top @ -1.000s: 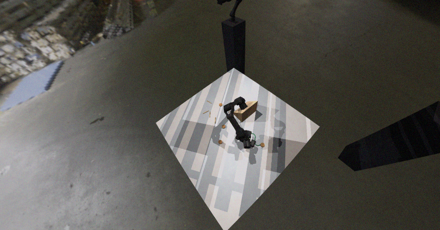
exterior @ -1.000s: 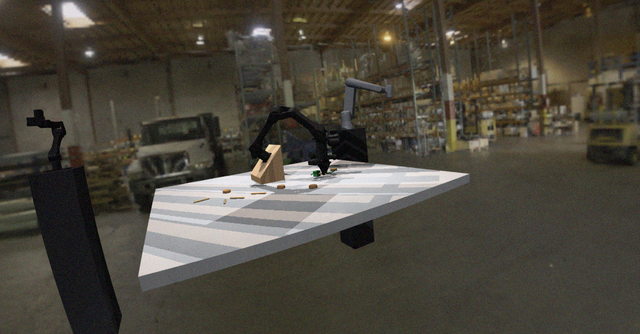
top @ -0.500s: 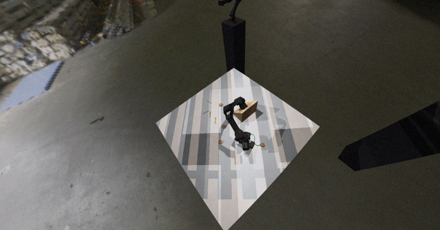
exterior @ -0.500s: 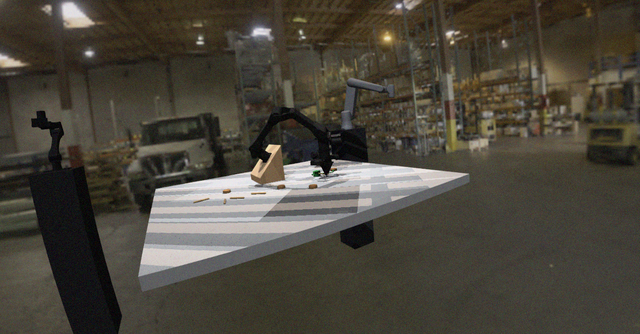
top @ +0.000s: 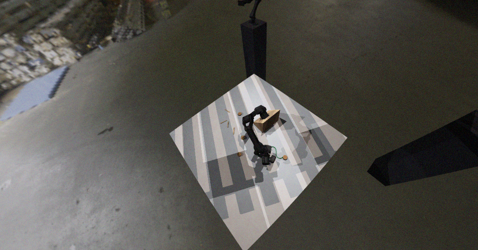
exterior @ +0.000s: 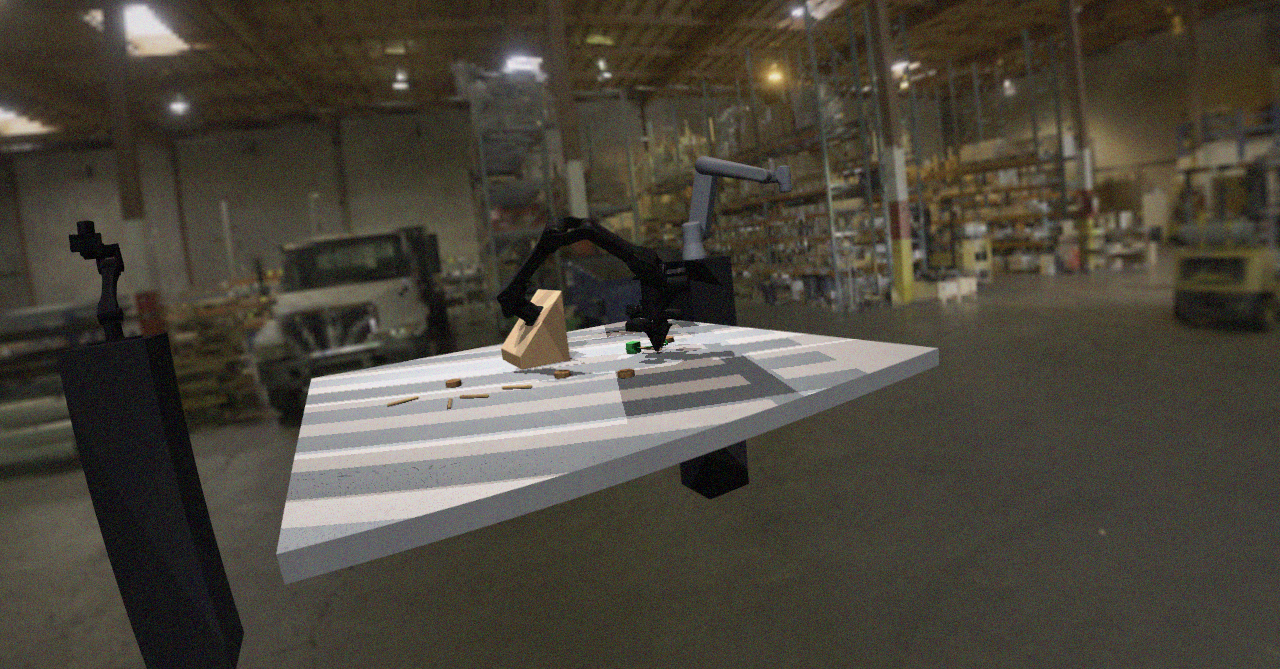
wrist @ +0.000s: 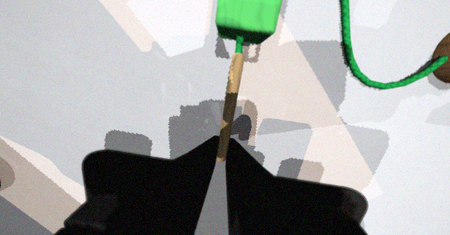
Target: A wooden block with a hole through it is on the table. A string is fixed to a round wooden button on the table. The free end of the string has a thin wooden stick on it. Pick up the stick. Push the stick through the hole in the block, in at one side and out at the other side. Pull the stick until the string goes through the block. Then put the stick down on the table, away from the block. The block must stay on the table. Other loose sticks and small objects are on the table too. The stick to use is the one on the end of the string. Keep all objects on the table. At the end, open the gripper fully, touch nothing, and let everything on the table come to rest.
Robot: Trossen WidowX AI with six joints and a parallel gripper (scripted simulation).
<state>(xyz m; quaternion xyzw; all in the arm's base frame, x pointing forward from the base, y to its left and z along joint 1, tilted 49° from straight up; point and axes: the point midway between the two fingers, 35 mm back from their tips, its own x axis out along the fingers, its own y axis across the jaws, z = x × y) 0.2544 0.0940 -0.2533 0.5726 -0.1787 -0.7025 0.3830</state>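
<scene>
The green cube is 90 mm behind my gripper tip, 30 mm to the right of it and 10 mm above it. Also, from my gripper tip: thin wooden stick: 40 mm behind, 10 mm to the right, 10 mm above; then round wooden button: 140 mm behind, 120 mm to the left.
</scene>
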